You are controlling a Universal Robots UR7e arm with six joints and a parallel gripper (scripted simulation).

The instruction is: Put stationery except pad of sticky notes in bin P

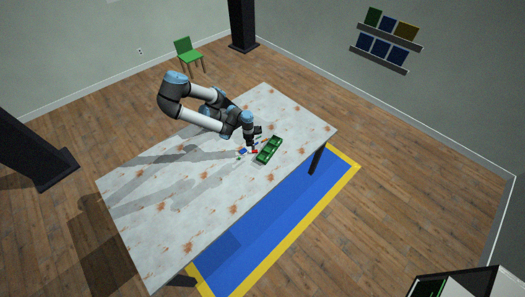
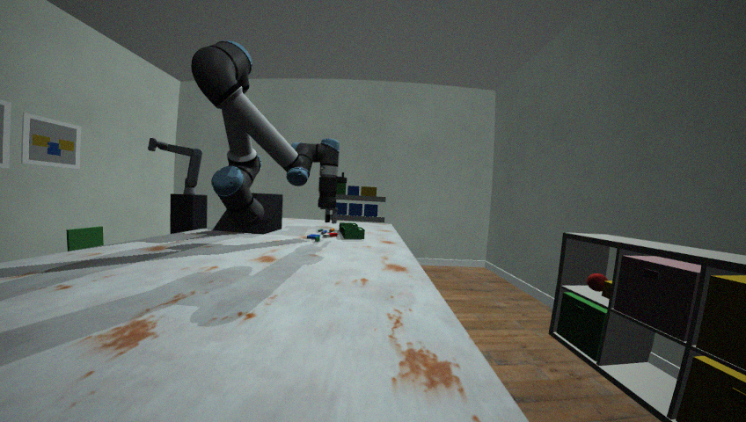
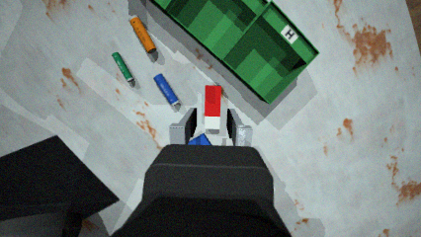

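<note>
The red-and-white eraser lies 7 cm below my hand. The rest, counted from my hand: blue marker (3 cm behind, 7 cm to the left, 7 cm below); then green bin (9 cm ahead, 9 cm to the left, 6 cm below); then blue sticky notes pad (6 cm behind, 4 cm to the right, 7 cm below).
</note>
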